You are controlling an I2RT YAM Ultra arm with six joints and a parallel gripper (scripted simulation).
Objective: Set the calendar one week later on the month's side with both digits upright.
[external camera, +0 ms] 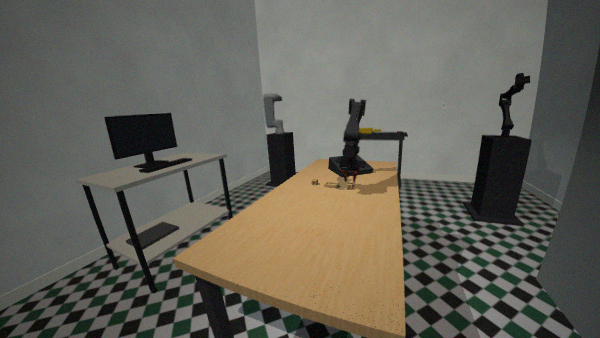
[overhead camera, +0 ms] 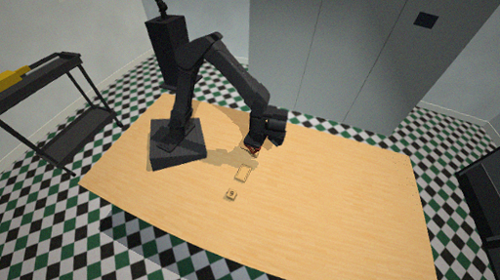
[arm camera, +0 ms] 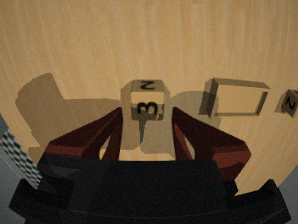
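Now: hand 10 mm past the wooden tray, 110 mm to the left of it and 40 mm above it. Round my hand: wooden cube 10 mm behind, 210 mm to the right, 30 mm below.
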